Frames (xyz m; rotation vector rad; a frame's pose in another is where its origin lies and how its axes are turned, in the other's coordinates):
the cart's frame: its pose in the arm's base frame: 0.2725 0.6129 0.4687 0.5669 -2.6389 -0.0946
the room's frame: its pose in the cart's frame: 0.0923 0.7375 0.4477 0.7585 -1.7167 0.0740
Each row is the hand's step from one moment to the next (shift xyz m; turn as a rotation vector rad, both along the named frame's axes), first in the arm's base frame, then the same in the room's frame.
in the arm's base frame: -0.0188 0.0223 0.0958 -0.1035 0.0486 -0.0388
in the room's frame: -0.0931 -0.0168 -0.0328 0.0312 0.0615 -0.0991
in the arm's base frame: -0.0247 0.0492 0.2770 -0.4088 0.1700 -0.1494
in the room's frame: -0.2676 -0.0630 -0.0648 0.1283 0.2213 -0.3910
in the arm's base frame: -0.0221 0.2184 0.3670 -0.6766 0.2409 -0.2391
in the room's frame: -0.4158 0.0573 -0.0819 0.2207 0.3258 -0.6466
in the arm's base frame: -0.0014 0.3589 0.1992 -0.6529 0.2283 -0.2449
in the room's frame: -0.3210 0.2520 -0.0441 0.2275 0.3161 -0.6218
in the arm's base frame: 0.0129 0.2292 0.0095 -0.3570 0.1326 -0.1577
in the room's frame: -0.0999 0.2069 0.0017 0.1430 0.1893 -0.3371
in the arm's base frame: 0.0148 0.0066 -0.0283 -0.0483 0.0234 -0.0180
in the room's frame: 0.0210 0.0169 0.0183 0.0142 0.0293 -0.0463
